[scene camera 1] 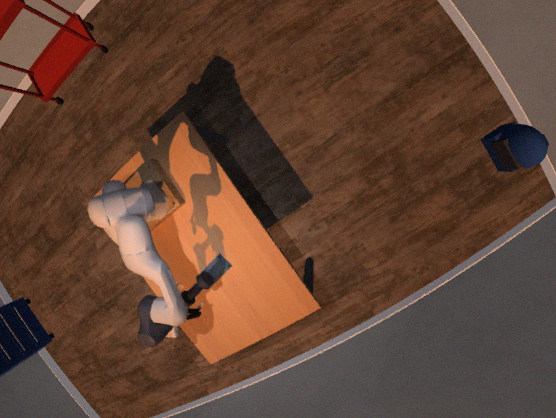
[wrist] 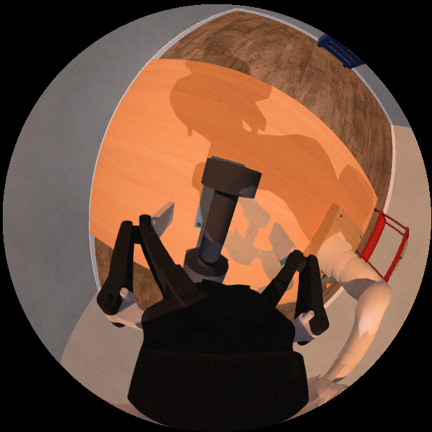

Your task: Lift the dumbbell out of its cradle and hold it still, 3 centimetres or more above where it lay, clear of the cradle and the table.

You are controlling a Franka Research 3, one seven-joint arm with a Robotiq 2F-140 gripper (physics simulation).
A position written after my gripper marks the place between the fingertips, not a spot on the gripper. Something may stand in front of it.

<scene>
In view: my gripper (wrist: 223, 221) and a dark dumbbell (wrist: 229, 180).
</scene>
